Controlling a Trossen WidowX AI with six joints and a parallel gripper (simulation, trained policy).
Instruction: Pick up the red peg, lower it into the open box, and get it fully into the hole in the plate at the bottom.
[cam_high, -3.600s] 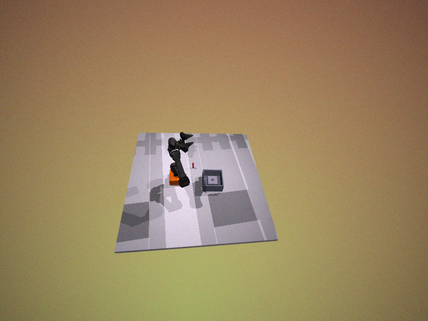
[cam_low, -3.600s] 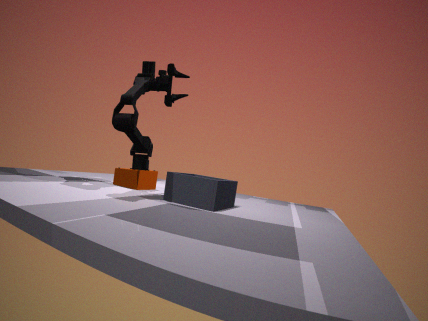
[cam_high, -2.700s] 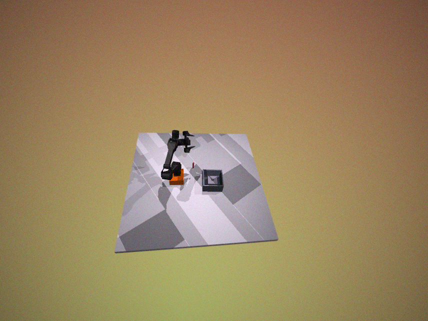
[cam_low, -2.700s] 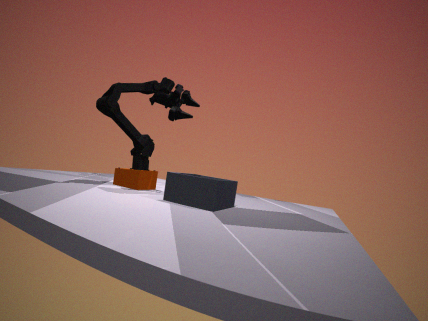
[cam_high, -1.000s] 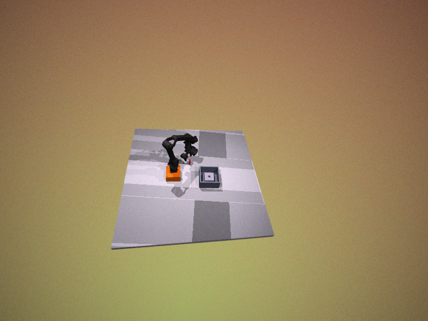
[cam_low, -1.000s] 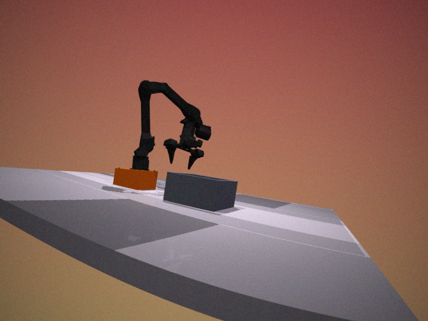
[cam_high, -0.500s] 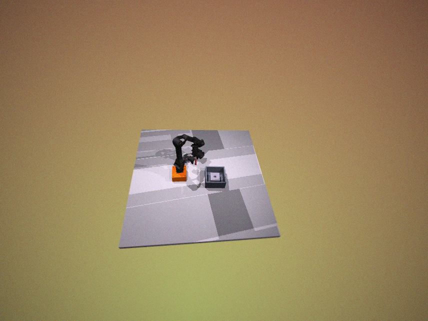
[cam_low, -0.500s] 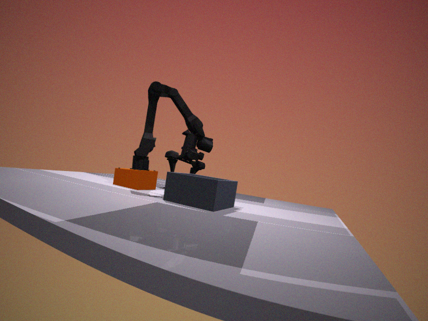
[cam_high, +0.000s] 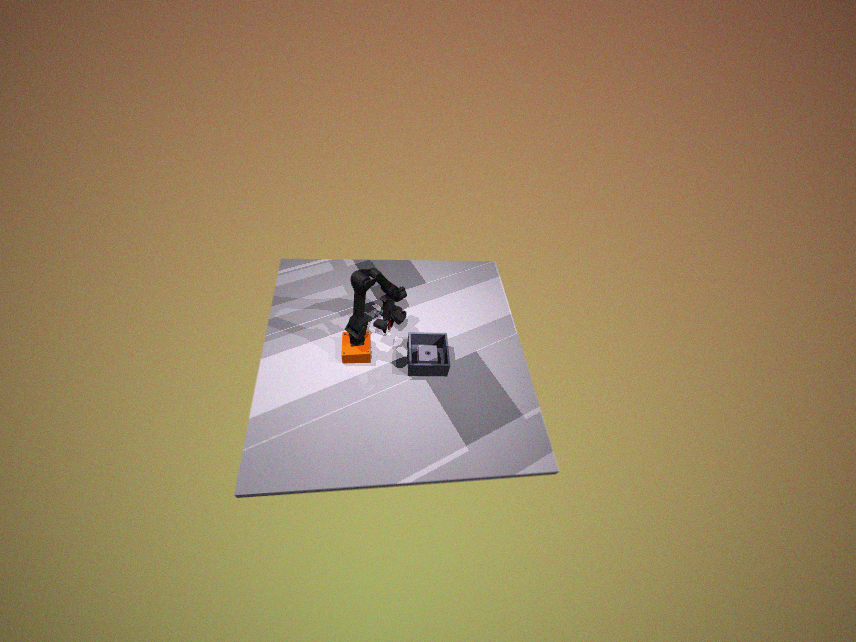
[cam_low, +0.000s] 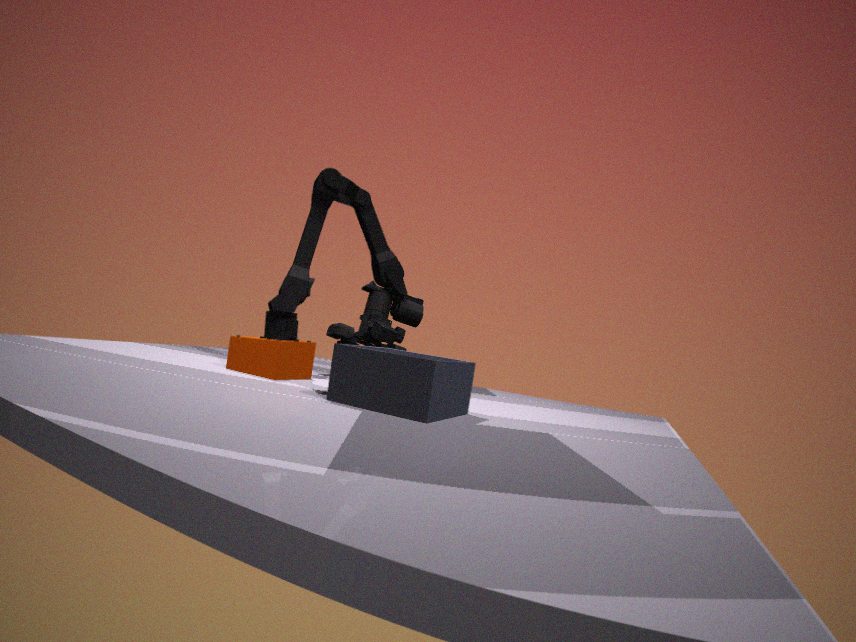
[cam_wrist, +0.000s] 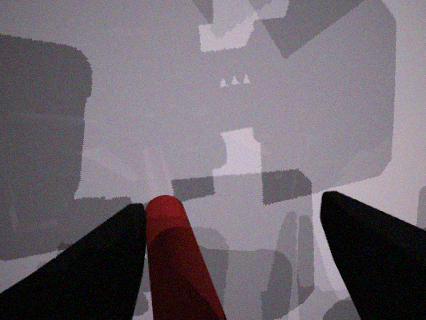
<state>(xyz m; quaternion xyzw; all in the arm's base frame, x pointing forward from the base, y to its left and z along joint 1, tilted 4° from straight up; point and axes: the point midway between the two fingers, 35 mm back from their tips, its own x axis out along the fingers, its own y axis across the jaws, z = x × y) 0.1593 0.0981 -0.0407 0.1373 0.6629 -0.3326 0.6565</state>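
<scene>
My gripper tip is 1 cm short of the red peg, 2 cm to the right of it and 2 cm below it. The rest, counted from my gripper tip: light plate 17 cm ahead, 19 cm to the right, 3 cm above; then dark box 17 cm ahead, 19 cm to the right, 1 cm above.
</scene>
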